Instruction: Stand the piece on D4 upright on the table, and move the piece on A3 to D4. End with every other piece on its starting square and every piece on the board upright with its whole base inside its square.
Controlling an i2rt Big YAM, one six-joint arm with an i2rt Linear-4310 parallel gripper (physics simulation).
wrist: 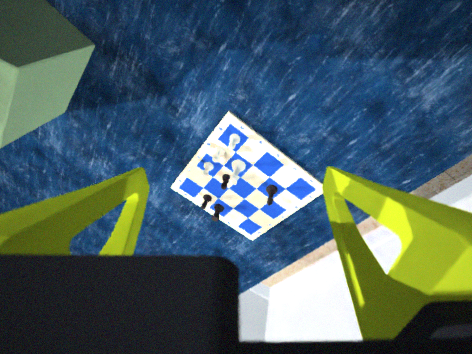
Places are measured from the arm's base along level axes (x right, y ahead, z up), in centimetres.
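Where they show: gripper, fingertip midpoint: (235, 177).
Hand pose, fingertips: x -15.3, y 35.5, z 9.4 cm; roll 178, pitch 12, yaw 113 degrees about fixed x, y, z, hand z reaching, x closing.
Each offset is from my fingertips to the top centre of the thing. "spot": to the spot under its first point. Level surfaces: height alone.
The chessboard {spot: dx +14.7, dy +14.8, dz -25.2 cm} (310, 182), blue and cream, lies tilted like a diamond at mid-view, small and far below. Its square labels are too small to read, so I cannot tell which piece is on D4 or A3. Pale pieces stand near its upper left: one near the top corner {spot: dx +12.9, dy -0.4, dz -23.9 cm} (234, 140), one by the left edge {spot: dx +20.6, dy -2.5, dz -24.2 cm} (208, 167) and a larger one {dx +18.0, dy +2.2, dz -19.9 cm} (238, 167). Another pale piece {dx +17.0, dy -1.9, dz -22.0 cm} (220, 154) between them looks low and perhaps lying down. Dark pieces include one in the middle (226, 180), one at the right (271, 193) and two at the lower left (206, 200) (218, 211). My gripper (235, 177) is open and empty, high above the board.
A pale green block (42, 90) is at the upper left, well apart from the board. The blue streaked table top {dz -25.8 cm} (300, 85) surrounds the board. Its tan edge (305, 257) runs diagonally at the lower right, with a white surface (305, 305) beyond it.
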